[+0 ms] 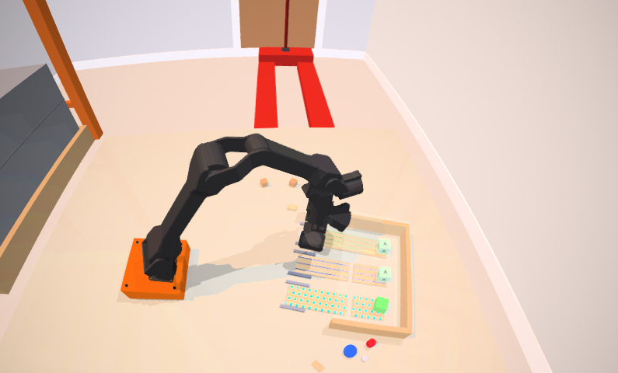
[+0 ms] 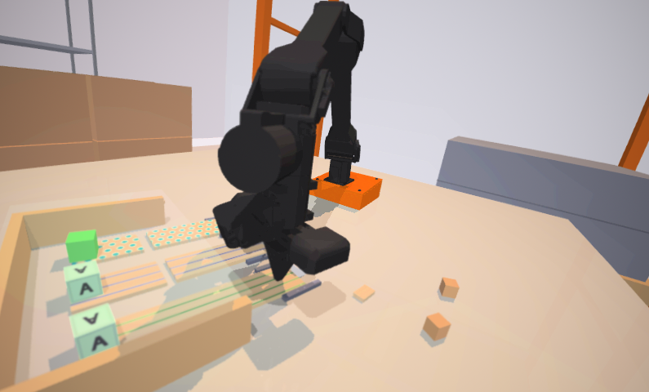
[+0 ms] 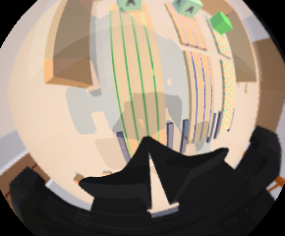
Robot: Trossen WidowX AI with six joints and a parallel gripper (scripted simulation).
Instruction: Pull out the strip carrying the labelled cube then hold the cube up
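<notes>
Now: the flat tile 10 cm to the left of my gripper tip and 6 cm behind it. The rest, counted from my gripper tip: blue disc 33 cm to the right, 6 cm ahead; then small white cube 4 cm behind, 1 cm to the left; then red piece 32 cm to the right, 11 cm ahead, 1 cm above.
</notes>
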